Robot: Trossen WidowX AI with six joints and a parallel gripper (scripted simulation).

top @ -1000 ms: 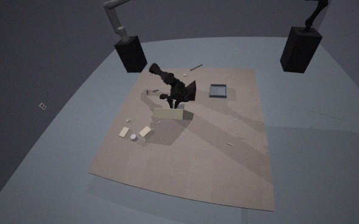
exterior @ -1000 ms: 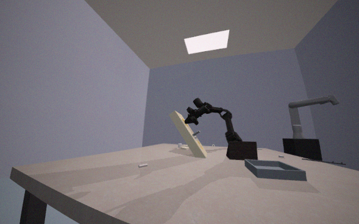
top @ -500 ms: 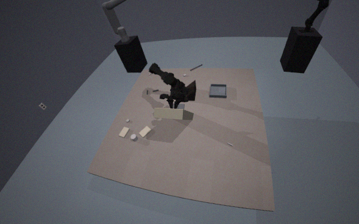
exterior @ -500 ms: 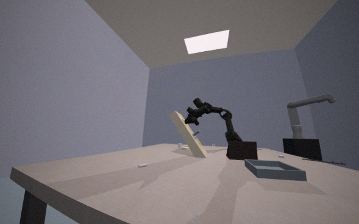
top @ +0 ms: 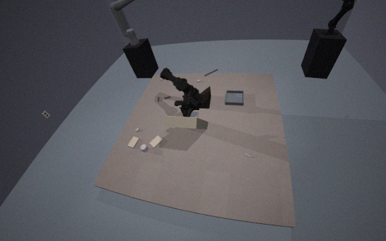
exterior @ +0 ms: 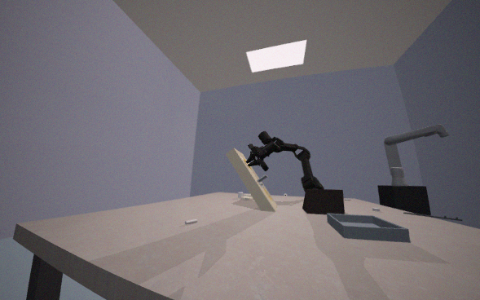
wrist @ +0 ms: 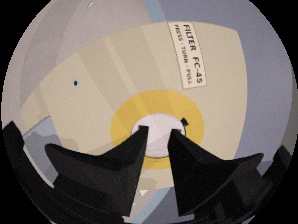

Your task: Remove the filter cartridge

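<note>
Right now the round white cartridge is 10 mm ahead of my gripper tip and 10 mm below it. From my gripper tip the other things lie so: service panel: 40 mm behind, 80 mm below; then grey tray: 460 mm behind, 250 mm to the left, 220 mm below.
</note>
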